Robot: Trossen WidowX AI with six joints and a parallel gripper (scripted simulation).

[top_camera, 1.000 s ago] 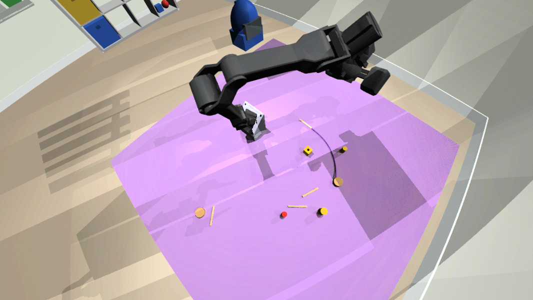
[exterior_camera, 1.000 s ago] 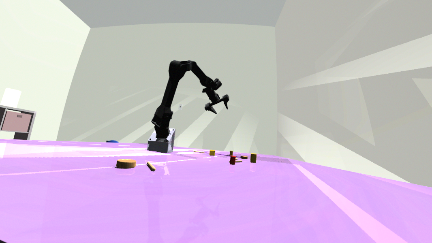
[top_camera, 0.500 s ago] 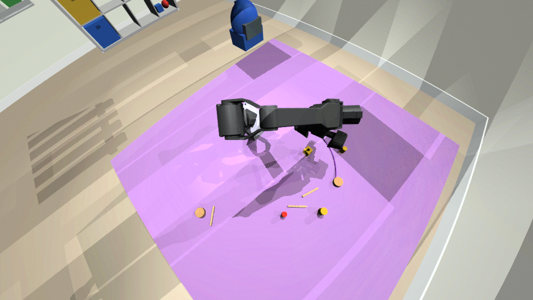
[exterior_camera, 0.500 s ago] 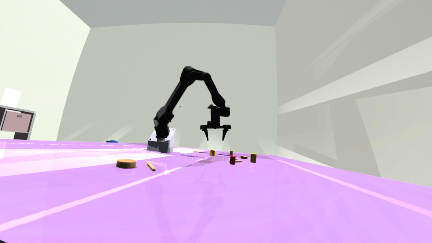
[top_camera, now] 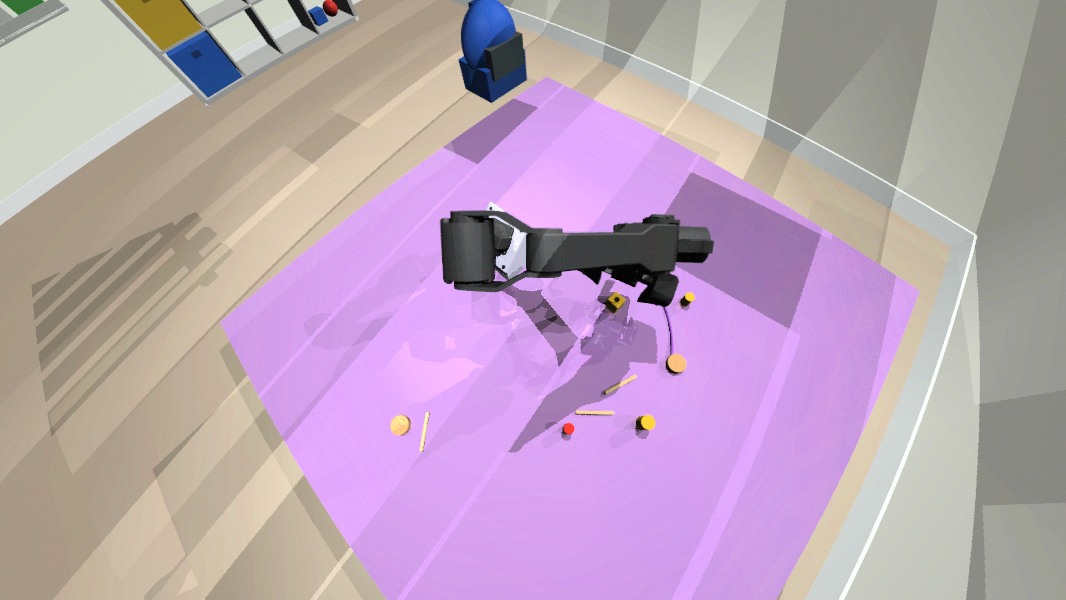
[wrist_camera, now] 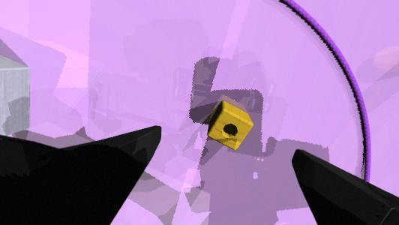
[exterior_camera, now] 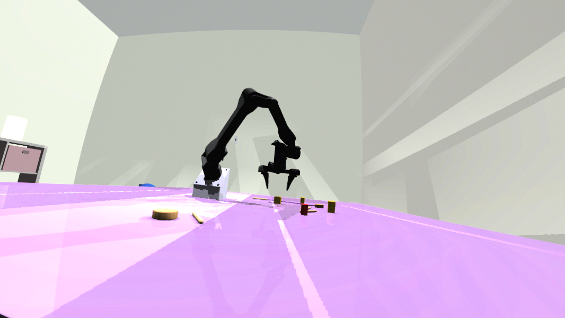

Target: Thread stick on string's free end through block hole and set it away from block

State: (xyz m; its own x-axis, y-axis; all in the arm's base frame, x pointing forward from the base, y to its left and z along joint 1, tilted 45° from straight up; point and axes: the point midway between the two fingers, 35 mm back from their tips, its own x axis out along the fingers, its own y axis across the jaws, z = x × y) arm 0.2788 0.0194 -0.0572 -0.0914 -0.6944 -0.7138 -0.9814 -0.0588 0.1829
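Now: gripper tip 50 mm above the yellow wooden block and 10 mm short of it. The rest, counted from my gripper tip: thin stick: 120 mm to the left, 70 mm behind, 60 mm below; red piece: 290 mm to the right, 70 mm ahead, 50 mm below.
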